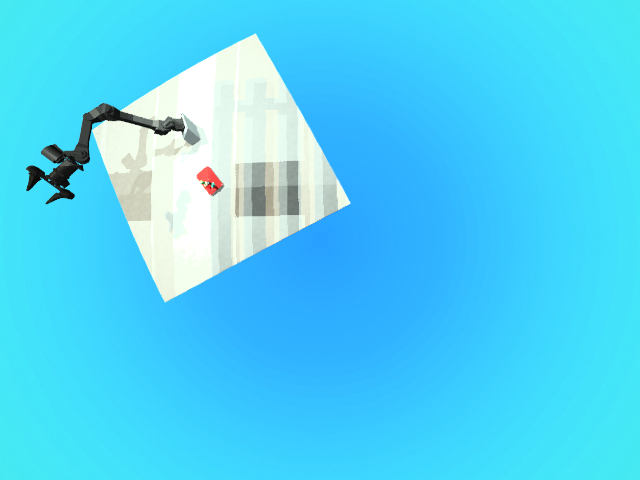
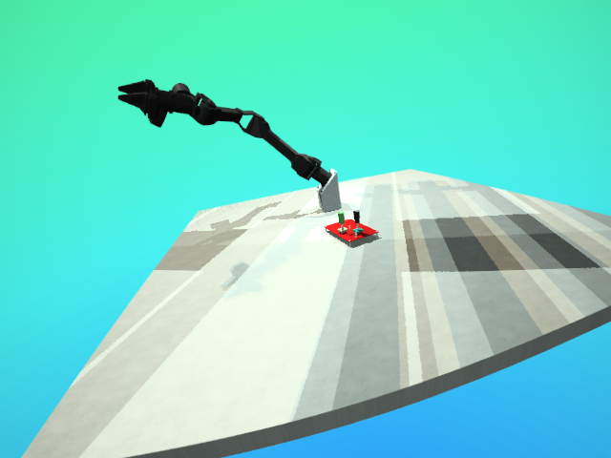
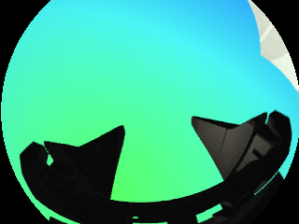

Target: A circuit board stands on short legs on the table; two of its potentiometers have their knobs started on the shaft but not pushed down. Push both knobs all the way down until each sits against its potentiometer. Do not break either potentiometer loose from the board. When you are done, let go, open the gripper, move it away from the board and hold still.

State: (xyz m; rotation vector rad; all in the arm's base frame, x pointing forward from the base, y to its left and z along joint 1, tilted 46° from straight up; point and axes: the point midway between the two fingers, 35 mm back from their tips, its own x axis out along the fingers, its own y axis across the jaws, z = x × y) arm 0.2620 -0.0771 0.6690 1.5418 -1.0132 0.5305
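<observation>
The green knob is 550 mm to the left of my gripper tip, 450 mm below it and 40 mm ahead of it. Round my gripper tip: black knob 590 mm to the left, 450 mm below, 60 mm ahead.
</observation>
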